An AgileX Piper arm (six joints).
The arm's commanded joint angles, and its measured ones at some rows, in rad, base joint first. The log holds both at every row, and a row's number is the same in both.
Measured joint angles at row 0: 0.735, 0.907, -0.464, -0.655, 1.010, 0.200
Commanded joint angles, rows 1 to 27: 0.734, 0.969, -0.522, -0.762, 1.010, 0.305; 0.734, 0.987, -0.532, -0.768, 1.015, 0.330; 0.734, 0.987, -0.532, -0.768, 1.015, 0.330; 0.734, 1.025, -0.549, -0.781, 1.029, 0.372; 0.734, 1.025, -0.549, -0.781, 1.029, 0.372; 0.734, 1.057, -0.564, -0.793, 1.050, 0.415; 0.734, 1.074, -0.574, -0.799, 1.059, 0.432; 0.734, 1.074, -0.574, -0.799, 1.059, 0.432; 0.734, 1.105, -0.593, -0.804, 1.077, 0.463; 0.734, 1.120, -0.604, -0.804, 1.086, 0.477; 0.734, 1.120, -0.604, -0.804, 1.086, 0.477; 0.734, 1.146, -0.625, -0.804, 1.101, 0.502; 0.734, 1.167, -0.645, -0.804, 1.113, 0.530; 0.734, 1.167, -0.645, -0.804, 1.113, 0.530; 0.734, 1.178, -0.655, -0.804, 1.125, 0.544; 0.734, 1.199, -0.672, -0.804, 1.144, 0.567; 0.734, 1.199, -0.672, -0.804, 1.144, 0.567; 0.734, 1.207, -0.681, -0.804, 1.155, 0.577; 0.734, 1.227, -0.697, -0.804, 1.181, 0.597; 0.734, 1.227, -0.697, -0.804, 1.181, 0.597; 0.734, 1.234, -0.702, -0.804, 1.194, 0.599; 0.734, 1.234, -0.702, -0.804, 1.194, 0.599; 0.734, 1.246, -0.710, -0.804, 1.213, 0.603; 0.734, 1.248, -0.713, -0.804, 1.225, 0.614; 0.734, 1.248, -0.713, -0.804, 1.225, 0.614; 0.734, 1.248, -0.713, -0.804, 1.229, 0.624; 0.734, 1.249, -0.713, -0.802, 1.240, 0.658
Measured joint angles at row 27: 0.735, 1.246, -0.702, -0.736, 1.177, 0.614
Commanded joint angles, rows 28 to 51: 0.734, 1.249, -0.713, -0.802, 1.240, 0.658; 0.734, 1.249, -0.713, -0.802, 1.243, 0.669; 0.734, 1.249, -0.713, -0.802, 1.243, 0.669; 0.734, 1.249, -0.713, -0.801, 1.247, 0.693; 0.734, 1.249, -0.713, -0.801, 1.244, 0.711; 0.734, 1.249, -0.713, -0.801, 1.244, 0.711; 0.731, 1.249, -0.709, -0.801, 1.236, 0.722; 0.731, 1.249, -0.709, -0.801, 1.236, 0.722; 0.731, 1.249, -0.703, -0.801, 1.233, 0.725; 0.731, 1.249, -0.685, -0.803, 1.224, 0.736; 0.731, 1.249, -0.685, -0.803, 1.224, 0.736; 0.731, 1.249, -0.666, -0.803, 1.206, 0.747; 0.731, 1.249, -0.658, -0.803, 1.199, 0.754; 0.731, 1.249, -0.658, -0.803, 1.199, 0.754; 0.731, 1.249, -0.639, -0.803, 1.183, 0.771; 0.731, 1.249, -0.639, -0.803, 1.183, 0.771; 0.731, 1.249, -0.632, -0.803, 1.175, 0.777; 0.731, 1.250, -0.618, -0.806, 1.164, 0.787; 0.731, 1.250, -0.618, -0.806, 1.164, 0.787; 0.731, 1.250, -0.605, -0.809, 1.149, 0.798; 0.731, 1.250, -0.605, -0.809, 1.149, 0.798; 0.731, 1.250, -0.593, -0.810, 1.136, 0.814; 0.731, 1.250, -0.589, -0.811, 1.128, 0.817; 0.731, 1.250, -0.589, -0.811, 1.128, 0.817
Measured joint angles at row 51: 0.735, 1.245, -0.603, -0.740, 1.114, 0.796
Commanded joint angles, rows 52 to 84: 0.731, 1.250, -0.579, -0.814, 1.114, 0.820; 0.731, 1.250, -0.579, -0.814, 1.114, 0.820; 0.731, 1.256, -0.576, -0.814, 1.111, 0.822; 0.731, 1.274, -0.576, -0.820, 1.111, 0.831; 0.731, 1.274, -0.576, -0.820, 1.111, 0.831; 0.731, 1.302, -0.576, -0.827, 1.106, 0.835; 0.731, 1.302, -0.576, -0.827, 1.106, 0.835; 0.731, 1.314, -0.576, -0.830, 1.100, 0.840; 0.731, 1.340, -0.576, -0.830, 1.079, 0.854; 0.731, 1.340, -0.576, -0.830, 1.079, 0.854; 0.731, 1.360, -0.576, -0.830, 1.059, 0.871; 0.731, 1.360, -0.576, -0.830, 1.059, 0.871; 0.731, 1.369, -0.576, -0.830, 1.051, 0.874; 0.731, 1.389, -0.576, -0.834, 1.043, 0.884; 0.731, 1.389, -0.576, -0.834, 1.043, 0.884; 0.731, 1.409, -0.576, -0.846, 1.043, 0.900; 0.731, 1.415, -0.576, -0.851, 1.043, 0.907; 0.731, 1.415, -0.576, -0.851, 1.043, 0.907; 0.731, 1.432, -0.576, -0.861, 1.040, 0.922; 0.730, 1.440, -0.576, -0.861, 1.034, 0.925; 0.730, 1.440, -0.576, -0.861, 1.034, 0.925; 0.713, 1.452, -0.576, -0.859, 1.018, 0.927; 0.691, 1.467, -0.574, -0.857, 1.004, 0.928; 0.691, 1.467, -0.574, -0.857, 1.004, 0.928; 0.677, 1.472, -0.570, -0.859, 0.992, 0.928; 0.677, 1.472, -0.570, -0.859, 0.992, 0.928; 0.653, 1.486, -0.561, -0.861, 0.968, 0.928; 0.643, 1.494, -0.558, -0.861, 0.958, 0.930; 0.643, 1.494, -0.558, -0.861, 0.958, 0.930; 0.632, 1.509, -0.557, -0.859, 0.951, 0.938; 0.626, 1.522, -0.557, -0.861, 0.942, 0.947; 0.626, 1.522, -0.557, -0.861, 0.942, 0.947; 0.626, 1.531, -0.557, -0.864, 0.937, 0.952
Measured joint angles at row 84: 0.634, 1.516, -0.559, -0.809, 0.913, 0.934
